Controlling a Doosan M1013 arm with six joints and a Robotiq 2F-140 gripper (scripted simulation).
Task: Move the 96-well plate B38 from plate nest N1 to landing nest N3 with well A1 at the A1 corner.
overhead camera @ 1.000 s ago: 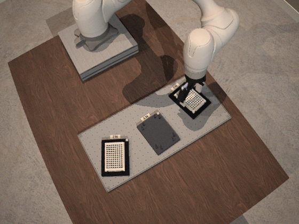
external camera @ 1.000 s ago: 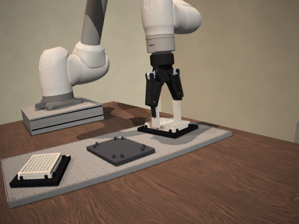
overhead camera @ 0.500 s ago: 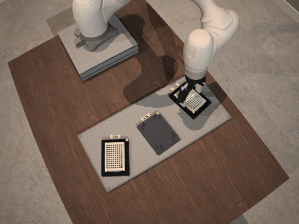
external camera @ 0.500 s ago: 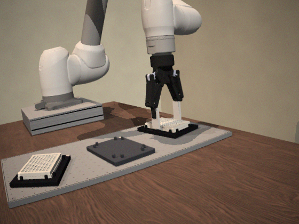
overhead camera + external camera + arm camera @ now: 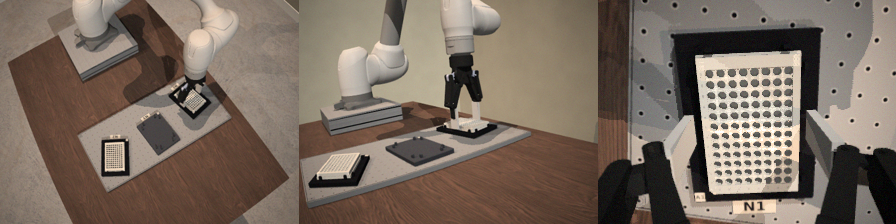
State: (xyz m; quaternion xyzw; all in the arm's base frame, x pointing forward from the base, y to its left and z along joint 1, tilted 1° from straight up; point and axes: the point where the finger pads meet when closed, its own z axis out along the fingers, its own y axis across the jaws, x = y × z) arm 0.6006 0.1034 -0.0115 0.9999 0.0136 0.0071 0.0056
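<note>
Right now my hand is 2 cm above the white 96-well plate B38. Also, from my hand: N1 label: 10 cm behind, 4 cm below; then dark grey landing nest N3: 22 cm to the right, 4 cm below, 2 cm ahead; then black plate nest N1: 4 cm below.
</note>
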